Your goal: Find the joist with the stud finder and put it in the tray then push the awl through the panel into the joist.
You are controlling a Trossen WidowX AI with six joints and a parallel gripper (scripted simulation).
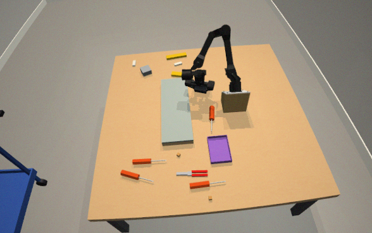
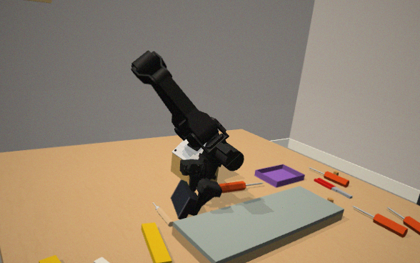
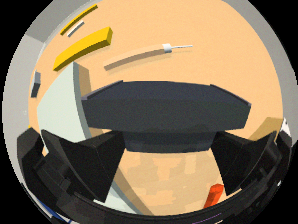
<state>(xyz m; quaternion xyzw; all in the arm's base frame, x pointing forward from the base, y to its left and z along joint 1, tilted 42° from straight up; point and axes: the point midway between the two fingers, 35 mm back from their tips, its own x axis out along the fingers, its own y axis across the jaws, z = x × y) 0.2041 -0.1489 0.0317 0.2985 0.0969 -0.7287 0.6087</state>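
My gripper tip is 20 mm past the awl, 100 mm to the left of it and 20 mm above it. From my gripper tip the other things lie so: purple tray 60 mm behind, 460 mm to the left, 10 mm below; then stud finder 10 mm behind; then grey cube 390 mm ahead, 250 mm to the right, 10 mm below.
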